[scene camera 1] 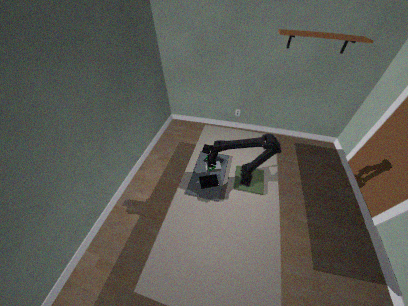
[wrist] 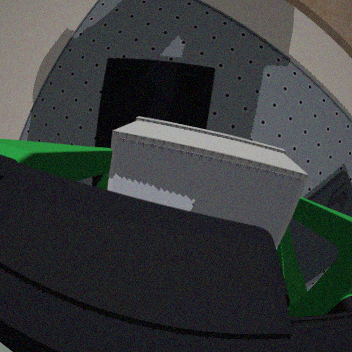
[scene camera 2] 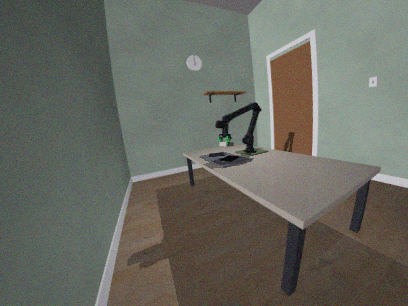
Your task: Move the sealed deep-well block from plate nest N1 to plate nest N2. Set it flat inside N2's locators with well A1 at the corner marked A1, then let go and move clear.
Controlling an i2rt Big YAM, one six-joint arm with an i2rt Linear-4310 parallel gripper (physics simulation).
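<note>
The sealed deep-well block is a pale grey box with a thin lid rim. My gripper has green fingers and is shut on the block, with a finger at each end. The block hangs in the air above the grey perforated board. A black plate nest on the board shows beyond the block in the wrist view, partly hidden by it. Another dark nest is partly covered by a finger in the wrist view. Nest labels and the A1 mark cannot be read.
The arm's base stands on a green mat beside the board. Both lie on a long beige table. A wooden wall shelf is high on the wall, away from the arm.
</note>
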